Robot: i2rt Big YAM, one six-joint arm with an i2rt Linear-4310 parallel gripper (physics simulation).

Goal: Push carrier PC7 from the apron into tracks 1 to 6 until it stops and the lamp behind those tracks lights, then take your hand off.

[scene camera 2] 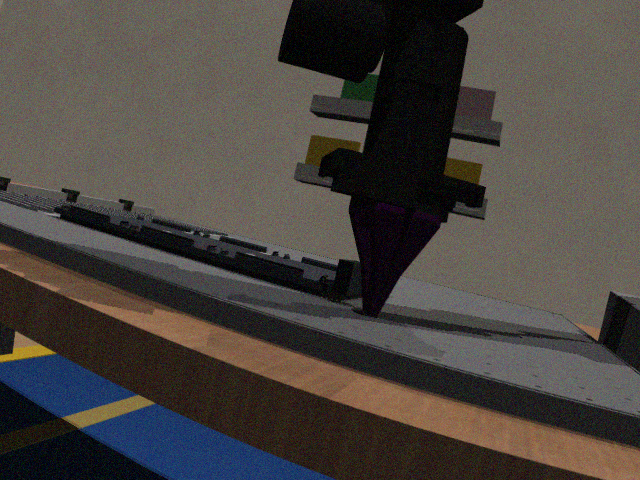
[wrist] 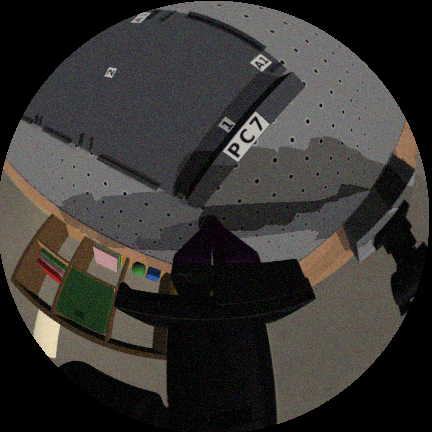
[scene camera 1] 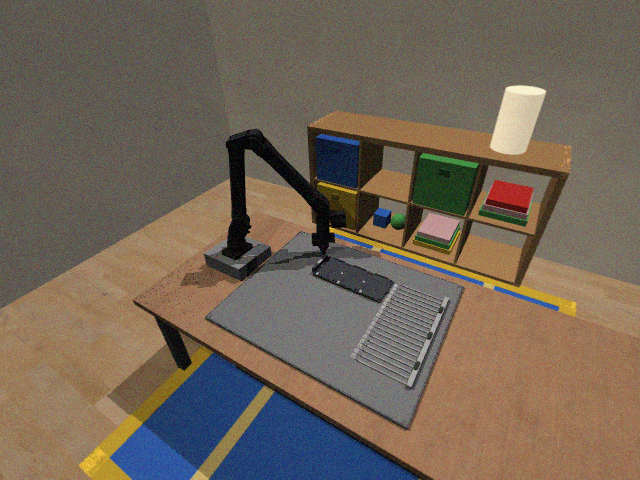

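Where they show: gripper, fingertip midpoint: (scene camera 2: 369,315) (wrist: 210,219) (scene camera 1: 323,254); arm's base, origin of the base link: (wrist: 389,224) (scene camera 1: 237,250).
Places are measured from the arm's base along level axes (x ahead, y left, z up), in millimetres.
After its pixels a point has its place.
Carrier PC7 (scene camera 1: 347,277) {y 114, x 495, z -38 mm} (scene camera 2: 170,240) {y 193, x 508, z -38 mm} (wrist: 150,100) {y 141, x 415, z -38 mm}, a long dark plate with a raised labelled end bar, lies flat on the grey board. Its far end is at the mouths of the rearmost tracks in scene camera 1. The tracks (scene camera 1: 373,326) {y -63, x 689, z -49 mm} are pale parallel rails with a light bar (scene camera 1: 423,352) {y -95, x 879, z -33 mm} behind them. Three small lamps (scene camera 1: 440,310) {y 108, x 881, z -27 mm} (scene camera 1: 429,335) {y -23, x 877, z -27 mm} (scene camera 1: 416,364) {y -154, x 873, z -27 mm} on the bar look dark. My gripper (scene camera 1: 325,252) {y 214, x 322, z -50 mm} (scene camera 2: 371,313) {y 214, x 322, z -50 mm} (wrist: 210,219) {y 214, x 322, z -50 mm} is shut and empty, fingertips down low beside the carrier's labelled end, slightly apart from it in the wrist view. Track numbers are not readable.
The perforated grey board (scene camera 1: 289,320) {y -187, x 405, z -49 mm} (wrist: 345,115) {y 30, x 277, z -49 mm} lies on the wooden table (scene camera 1: 516,382) {y -41, x 1161, z -62 mm}. The arm's base (scene camera 1: 237,260) {y -57, x 50, z 4 mm} stands at its left. A cube shelf (scene camera 1: 413,131) with boxes and a white cylinder (scene camera 1: 517,119) stands behind the table.
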